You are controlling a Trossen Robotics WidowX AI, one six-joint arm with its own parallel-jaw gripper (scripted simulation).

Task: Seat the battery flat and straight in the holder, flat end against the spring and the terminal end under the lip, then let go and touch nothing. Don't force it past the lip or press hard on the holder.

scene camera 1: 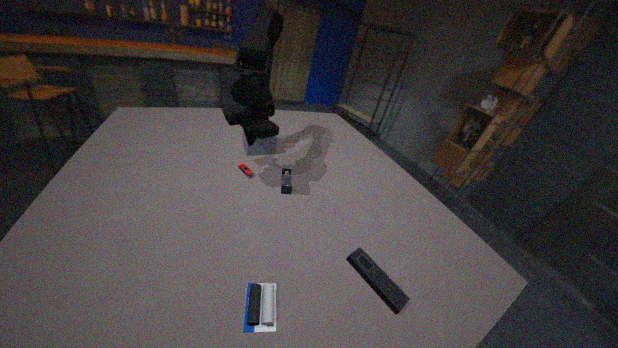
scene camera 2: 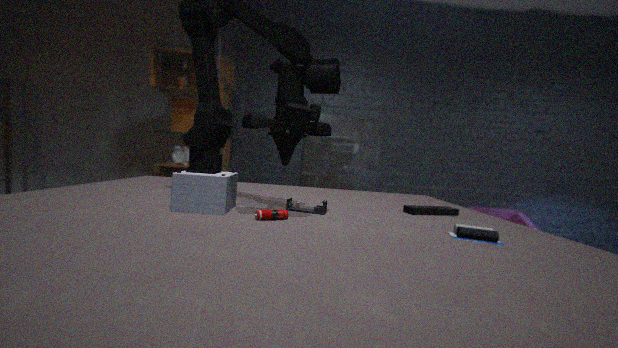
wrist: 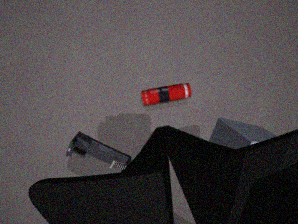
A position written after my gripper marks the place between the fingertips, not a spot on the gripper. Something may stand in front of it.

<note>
My gripper [scene camera 2: 284,165] is shut, holding nothing. Also in view: a battery [wrist: 172,92] and a long black bar [scene camera 1: 392,295].
My gripper shows as well in scene camera 1 [scene camera 1: 250,145] and in the wrist view [wrist: 163,132].
</note>
